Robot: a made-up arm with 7 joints.
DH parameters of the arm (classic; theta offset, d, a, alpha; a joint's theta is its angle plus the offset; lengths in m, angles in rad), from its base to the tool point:
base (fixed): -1.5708 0.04 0 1.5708
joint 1: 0 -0.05 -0.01 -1.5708
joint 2: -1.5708 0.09 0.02 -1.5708
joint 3: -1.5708 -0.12 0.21 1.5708
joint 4: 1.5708 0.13 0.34 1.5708
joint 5: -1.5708 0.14 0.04 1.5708
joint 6: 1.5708 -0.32 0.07 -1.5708
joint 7: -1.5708 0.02 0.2 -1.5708
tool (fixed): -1.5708 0 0 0
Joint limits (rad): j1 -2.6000..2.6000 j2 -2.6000..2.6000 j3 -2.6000..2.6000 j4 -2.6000..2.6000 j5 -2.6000..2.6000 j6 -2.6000..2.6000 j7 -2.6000..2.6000
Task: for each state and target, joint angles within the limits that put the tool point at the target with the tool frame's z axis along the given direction. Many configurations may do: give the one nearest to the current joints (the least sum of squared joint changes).
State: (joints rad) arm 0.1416 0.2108 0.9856 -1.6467 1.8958 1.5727 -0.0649
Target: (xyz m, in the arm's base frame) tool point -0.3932 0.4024 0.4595 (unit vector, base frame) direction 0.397 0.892 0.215
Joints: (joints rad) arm 0.4899 0.3090 1.2324 -1.2449 1.4391 0.9918 0.7713
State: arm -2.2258 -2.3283 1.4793 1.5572 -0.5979 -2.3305 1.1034
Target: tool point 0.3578 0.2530 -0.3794 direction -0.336 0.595 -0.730
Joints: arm -1.7338 -2.2844 1.3325 2.2185 -0.4918 -2.6000 1.9712
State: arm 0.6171 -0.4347 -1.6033 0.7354 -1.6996 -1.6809 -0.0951
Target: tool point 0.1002 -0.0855 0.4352 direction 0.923 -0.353 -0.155
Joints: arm 0.7295 -0.9649 -1.0978 0.0433 -1.9174 -1.1361 -0.3494
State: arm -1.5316 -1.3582 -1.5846 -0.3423 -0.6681 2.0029 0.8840
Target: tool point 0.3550 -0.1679 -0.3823 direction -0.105 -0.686 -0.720
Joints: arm -1.1469 -0.3521 -1.7716 -0.4135 -1.2741 1.8624 0.6624
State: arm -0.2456 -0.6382 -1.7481 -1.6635 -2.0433 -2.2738 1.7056
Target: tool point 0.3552 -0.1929 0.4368 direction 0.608 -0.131 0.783
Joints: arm -0.1853 -0.7748 -1.5229 -1.5981 -1.5448 -2.3232 2.2395
